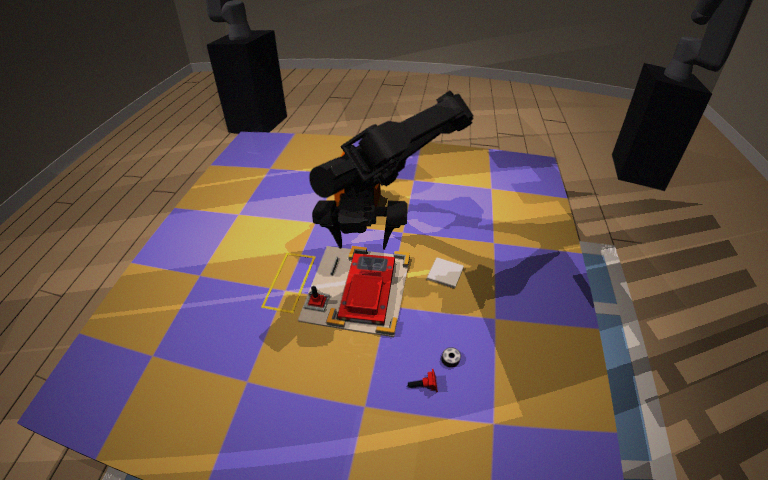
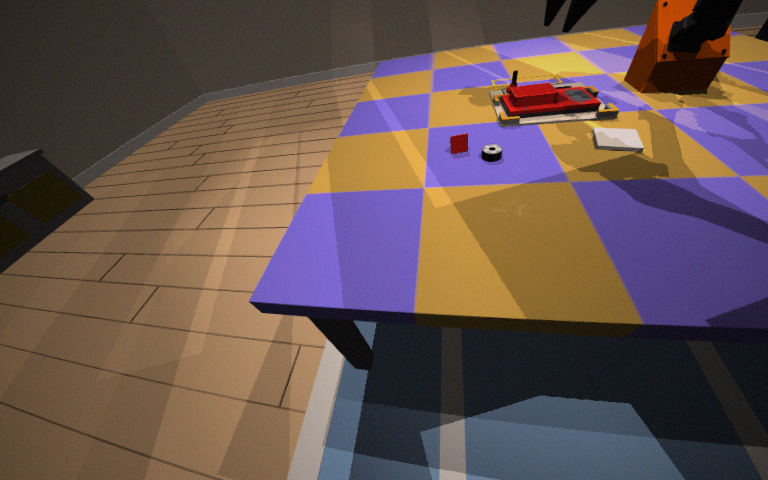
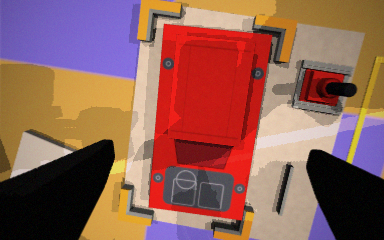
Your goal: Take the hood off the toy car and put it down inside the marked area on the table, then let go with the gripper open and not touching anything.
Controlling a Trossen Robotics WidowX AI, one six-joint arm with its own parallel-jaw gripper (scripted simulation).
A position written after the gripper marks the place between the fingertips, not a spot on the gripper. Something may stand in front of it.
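Gripper (image 1: pixel 362 248), (image 3: pixel 209 153): open, holding nothing. White tile (image 2: pixel 615 139), (image 1: pixel 448 273), (image 3: pixel 34 150): visible.
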